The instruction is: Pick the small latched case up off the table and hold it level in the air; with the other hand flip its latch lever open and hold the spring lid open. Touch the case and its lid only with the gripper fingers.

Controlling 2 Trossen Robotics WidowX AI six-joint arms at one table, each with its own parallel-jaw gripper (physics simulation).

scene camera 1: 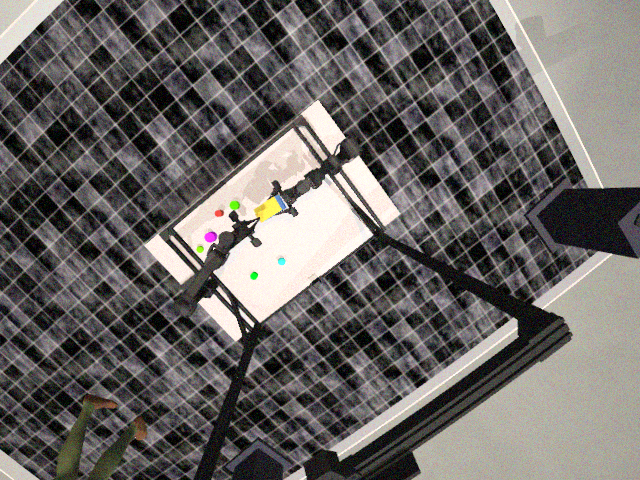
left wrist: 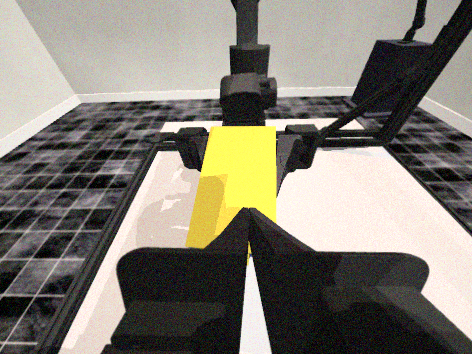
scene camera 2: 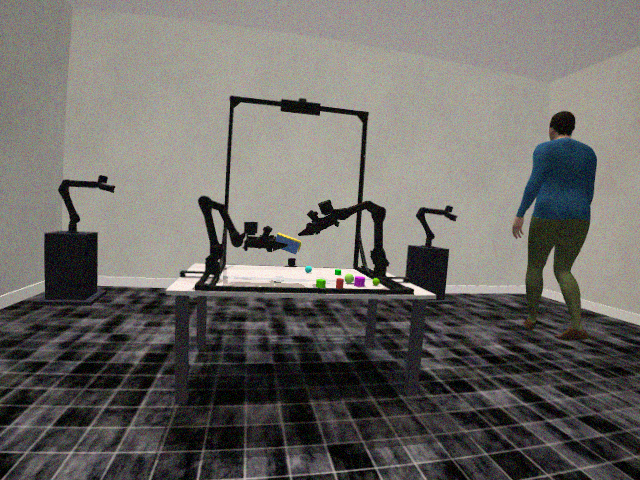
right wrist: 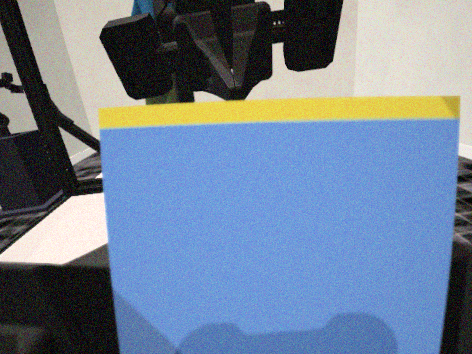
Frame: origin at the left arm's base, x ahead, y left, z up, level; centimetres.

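Seen in the pictures: left gripper, fingertip midpoint: (scene camera 1: 260, 217) (left wrist: 247, 213) (scene camera 2: 298, 235) (right wrist: 236, 96); right gripper, fingertip midpoint: (scene camera 1: 270, 209) (left wrist: 240, 195) (scene camera 2: 287, 244); left arm's base at its link origin: (scene camera 1: 211, 285) (scene camera 2: 379, 275); right arm's base at its link origin: (scene camera 2: 211, 273).
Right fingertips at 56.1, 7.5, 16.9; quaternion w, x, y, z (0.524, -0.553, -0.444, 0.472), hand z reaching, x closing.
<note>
Offsets run from my right fingertips to a thing's top centre, as dx, dy, dz. Level surfaces: height alone.
The small case @(-0.2, +0.1, +5.5) (scene camera 1: 269, 208) (scene camera 2: 288, 243) (left wrist: 250, 150) (right wrist: 280, 210) has a blue body and a yellow lid, which looks closed. It is in the air above the table, sloping down to the right in scene camera 2. My right gripper (scene camera 1: 283, 200) (scene camera 2: 284, 245) is shut on the case, one finger on each side. My left gripper (scene camera 1: 258, 219) (scene camera 2: 300, 234) (left wrist: 247, 213) (right wrist: 236, 96) is shut and empty, its tips together at the case's free end. The left fingers hide the latch lever in the left wrist view; contact cannot be told.
On the table @(dz -18.8) (scene camera 1: 320, 242) lie a red cylinder @(-23.6, +17.3, -14.3) (scene camera 1: 218, 212) (scene camera 2: 339, 283), a magenta block @(-36.1, +11.6, -14.5) (scene camera 1: 210, 237) (scene camera 2: 359, 281), a cyan ball @(-17.6, -24.2, -14.6) (scene camera 1: 281, 261) (scene camera 2: 308, 269) and several green pieces. A black frame (scene camera 2: 363, 170) stands at the table.
</note>
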